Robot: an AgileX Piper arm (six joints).
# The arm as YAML. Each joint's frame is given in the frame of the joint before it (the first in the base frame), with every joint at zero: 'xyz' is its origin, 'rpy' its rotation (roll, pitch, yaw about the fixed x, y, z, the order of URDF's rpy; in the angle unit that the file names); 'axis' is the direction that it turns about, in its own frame. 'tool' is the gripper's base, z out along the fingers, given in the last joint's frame.
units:
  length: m
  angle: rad
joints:
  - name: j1
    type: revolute
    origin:
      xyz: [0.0, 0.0, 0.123]
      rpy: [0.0, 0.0, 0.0]
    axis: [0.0, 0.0, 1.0]
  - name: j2
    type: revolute
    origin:
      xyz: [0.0, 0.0, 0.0]
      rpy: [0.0, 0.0, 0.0]
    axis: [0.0, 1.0, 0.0]
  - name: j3
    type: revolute
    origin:
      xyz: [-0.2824, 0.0, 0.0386]
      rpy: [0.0, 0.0, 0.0]
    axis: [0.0, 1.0, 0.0]
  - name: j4
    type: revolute
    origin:
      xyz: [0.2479, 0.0, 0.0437]
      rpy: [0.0, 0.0, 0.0]
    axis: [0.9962, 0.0, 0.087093]
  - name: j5
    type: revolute
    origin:
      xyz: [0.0, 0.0, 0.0]
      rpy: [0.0, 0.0, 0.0]
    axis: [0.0, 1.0, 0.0]
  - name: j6
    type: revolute
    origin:
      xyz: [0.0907, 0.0, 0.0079]
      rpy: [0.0, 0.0, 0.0]
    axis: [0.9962, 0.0, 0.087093]
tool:
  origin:
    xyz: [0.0, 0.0, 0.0]
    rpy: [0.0, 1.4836, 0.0]
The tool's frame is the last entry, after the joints.
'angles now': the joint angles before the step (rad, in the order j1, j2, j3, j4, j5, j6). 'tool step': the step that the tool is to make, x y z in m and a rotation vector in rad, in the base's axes. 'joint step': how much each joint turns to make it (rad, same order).
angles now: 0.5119 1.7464 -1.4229 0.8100 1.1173 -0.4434
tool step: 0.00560 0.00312 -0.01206 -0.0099 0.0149 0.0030
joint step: 0.0000 0.0339 0.0000 0.0046 -0.0092 -0.0150
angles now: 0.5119 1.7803 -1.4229 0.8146 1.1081 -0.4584
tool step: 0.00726 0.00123 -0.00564 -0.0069 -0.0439 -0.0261
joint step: 0.0000 0.0143 0.0000 -0.0123 -0.0576 -0.0148
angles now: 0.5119 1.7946 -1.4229 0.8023 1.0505 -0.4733
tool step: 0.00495 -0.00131 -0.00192 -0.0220 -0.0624 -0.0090
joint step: 0.0000 0.0014 0.0000 -0.0357 -0.0478 -0.0185
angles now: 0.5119 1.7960 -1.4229 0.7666 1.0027 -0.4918
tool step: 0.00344 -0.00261 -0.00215 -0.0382 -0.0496 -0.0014
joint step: 0.0000 -0.0001 0.0001 -0.0525 -0.0300 -0.0043
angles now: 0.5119 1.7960 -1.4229 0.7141 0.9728 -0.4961
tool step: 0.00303 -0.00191 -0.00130 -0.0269 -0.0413 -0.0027
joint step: 0.0000 -0.0001 0.0000 -0.0389 -0.0270 -0.0039
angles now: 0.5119 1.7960 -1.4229 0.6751 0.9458 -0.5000
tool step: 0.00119 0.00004 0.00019 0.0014 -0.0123 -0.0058
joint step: 0.0000 0.0000 0.0000 -0.0017 -0.0132 -0.0021
